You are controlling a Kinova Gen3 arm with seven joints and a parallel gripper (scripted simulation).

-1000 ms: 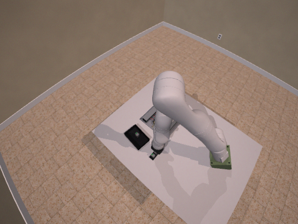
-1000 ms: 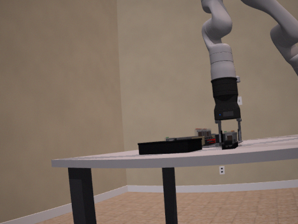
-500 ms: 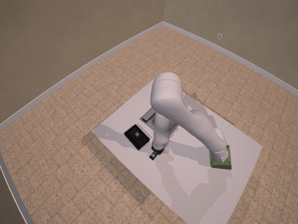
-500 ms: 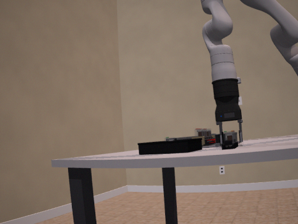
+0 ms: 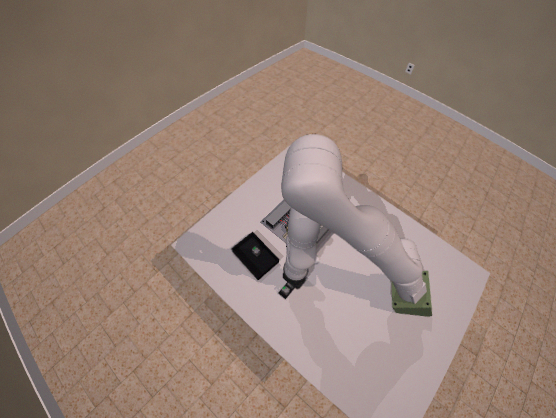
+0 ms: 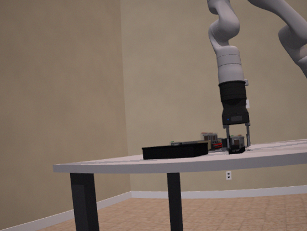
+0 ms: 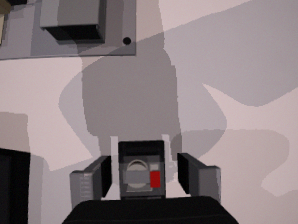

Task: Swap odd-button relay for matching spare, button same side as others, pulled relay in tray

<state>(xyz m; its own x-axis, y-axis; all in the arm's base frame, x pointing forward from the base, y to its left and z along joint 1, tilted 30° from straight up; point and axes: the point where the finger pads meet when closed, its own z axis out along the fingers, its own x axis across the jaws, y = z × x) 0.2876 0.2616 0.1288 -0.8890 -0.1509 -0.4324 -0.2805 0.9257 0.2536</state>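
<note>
Right now my hand is 3 cm to the right of the spare holder, 2 cm above it and 1 cm past it. Round my hand: relay panel: 20 cm to the right, 20 cm ahead, 3 cm below; then red wiring: 19 cm to the right, 15 cm ahead, 1 cm below; then black tray: 17 cm ahead, 9 cm to the left, 1 cm below.
</note>
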